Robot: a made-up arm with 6 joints. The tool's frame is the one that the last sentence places.
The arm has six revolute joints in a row. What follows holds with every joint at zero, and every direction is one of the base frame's.
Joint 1 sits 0.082 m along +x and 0.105 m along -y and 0.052 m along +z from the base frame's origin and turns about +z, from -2.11 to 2.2 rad.
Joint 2 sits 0.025 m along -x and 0.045 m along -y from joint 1 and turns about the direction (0.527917, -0.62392, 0.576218), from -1.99 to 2.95 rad.
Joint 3 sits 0.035 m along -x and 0.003 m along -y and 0.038 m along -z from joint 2 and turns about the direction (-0.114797, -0.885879, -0.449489), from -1.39 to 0.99 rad.
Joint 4 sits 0.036 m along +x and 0.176 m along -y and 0.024 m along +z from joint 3 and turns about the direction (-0.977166, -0.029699, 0.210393), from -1.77 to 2.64 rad.
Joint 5 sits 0.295 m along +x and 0.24 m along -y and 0.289 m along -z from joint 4 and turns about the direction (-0.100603, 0.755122, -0.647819), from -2.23 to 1.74 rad.
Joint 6 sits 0.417 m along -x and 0.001 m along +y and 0.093 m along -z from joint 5 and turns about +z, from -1.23 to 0.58 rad.
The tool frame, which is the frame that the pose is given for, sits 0.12 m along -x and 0.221 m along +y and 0.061 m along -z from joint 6; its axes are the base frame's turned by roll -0.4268, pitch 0.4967 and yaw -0.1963 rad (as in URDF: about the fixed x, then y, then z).
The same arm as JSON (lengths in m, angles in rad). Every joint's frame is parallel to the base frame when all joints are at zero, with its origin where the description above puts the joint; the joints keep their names.
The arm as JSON. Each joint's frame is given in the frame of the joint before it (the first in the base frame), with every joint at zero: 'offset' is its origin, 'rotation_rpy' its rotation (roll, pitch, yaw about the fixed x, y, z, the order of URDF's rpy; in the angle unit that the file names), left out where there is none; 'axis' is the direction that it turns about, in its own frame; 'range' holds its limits. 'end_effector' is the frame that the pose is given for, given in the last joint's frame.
{"length_unit": "m", "angle_unit": "rad", "chain": [
  {"id": "joint 1", "offset": [0.082, -0.105, 0.052], "axis": [0.0, 0.0, 1.0], "range": [-2.11, 2.2]},
  {"id": "joint 2", "offset": [-0.025, -0.045, 0.0], "axis": [0.527917, -0.62392, 0.576218], "range": [-1.99, 2.95]},
  {"id": "joint 3", "offset": [-0.035, -0.003, -0.038], "axis": [-0.114797, -0.885879, -0.449489], "range": [-1.39, 0.99]},
  {"id": "joint 4", "offset": [0.036, -0.176, 0.024], "axis": [-0.977166, -0.029699, 0.210393], "range": [-1.77, 2.64]},
  {"id": "joint 5", "offset": [0.295, -0.24, -0.289], "axis": [-0.100603, 0.755122, -0.647819], "range": [-2.23, 1.74]},
  {"id": "joint 6", "offset": [-0.417, 0.001, -0.093], "axis": [0.0, 0.0, 1.0], "range": [-1.23, 0.58]}
], "end_effector": {"offset": [-0.12, 0.221, -0.061], "rotation_rpy": [-0.4268, 0.4967, -0.1963]}}

